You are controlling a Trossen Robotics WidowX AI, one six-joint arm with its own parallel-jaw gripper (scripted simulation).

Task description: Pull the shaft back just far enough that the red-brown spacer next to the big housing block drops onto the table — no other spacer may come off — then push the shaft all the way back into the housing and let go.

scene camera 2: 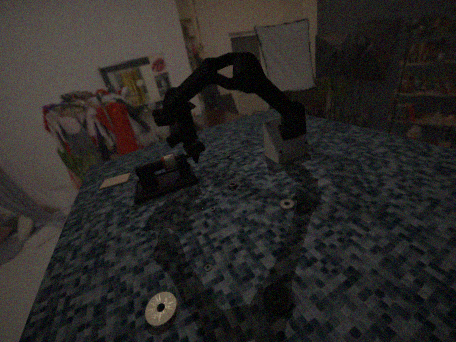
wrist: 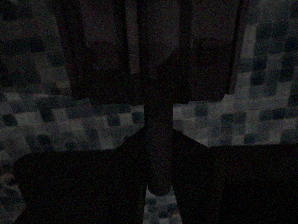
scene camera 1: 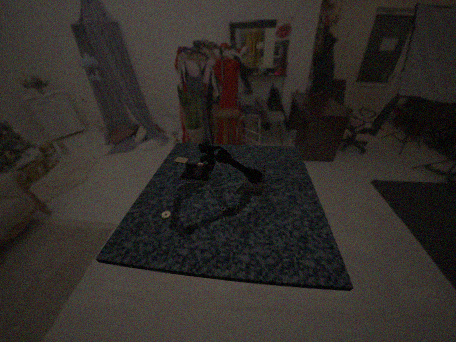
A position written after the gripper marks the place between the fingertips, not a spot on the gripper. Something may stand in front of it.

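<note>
Gripper (scene camera 2: 196,162), also in the wrist view (wrist: 155,131), carrying a shaft. Dark housing fixture (scene camera 2: 149,185), likewise in the wrist view (wrist: 154,60).
</note>
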